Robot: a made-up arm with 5 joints. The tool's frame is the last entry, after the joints.
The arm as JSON. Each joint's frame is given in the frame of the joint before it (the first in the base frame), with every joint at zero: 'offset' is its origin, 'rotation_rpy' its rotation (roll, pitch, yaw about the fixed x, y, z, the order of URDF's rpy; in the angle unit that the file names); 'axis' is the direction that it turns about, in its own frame. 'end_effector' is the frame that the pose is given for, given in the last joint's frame.
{
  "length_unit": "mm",
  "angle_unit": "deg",
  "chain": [
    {
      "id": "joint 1",
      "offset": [
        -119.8,
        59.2,
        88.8
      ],
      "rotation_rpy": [
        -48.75,
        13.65,
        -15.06
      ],
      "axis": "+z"
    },
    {
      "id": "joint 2",
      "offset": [
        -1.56,
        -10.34,
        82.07
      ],
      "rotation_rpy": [
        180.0,
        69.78,
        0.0
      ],
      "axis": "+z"
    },
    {
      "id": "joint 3",
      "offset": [
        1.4,
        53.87,
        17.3
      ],
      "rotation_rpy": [
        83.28,
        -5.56,
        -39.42
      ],
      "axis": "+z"
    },
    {
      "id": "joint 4",
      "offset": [
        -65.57,
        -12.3,
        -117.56
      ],
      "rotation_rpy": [
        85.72,
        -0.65,
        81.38
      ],
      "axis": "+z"
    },
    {
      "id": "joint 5",
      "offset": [
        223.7,
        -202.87,
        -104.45
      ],
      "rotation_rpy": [
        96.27,
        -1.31,
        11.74
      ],
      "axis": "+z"
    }
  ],
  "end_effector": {
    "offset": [
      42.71,
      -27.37,
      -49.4
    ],
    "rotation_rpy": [
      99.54,
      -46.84,
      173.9
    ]
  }
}
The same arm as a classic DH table. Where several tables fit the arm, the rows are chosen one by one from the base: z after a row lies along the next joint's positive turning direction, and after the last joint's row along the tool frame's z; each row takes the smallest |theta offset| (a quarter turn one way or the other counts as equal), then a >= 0, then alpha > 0; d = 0 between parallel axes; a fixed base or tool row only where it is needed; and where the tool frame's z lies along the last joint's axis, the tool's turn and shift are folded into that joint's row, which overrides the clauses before.
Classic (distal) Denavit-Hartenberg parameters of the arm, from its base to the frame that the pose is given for. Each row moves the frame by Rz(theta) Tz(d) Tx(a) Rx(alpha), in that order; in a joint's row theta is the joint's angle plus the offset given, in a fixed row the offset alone. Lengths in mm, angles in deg.
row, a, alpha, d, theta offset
base (fixed), -133.6, -50.16, 89.7, -26.75
joint 1, 10.3, 110.22, 81.3, -72.1
joint 2, 33.6, -83.31, 23.9, 49.92
joint 3, 22, -85.72, -155.3, 86.93
joint 4, -177.1, -96.27, -140.7, 12.53
joint 5, -42.3, 96.51, 193.4, 2.2
tool (fixed), 0, 0, -28.2, 47.24

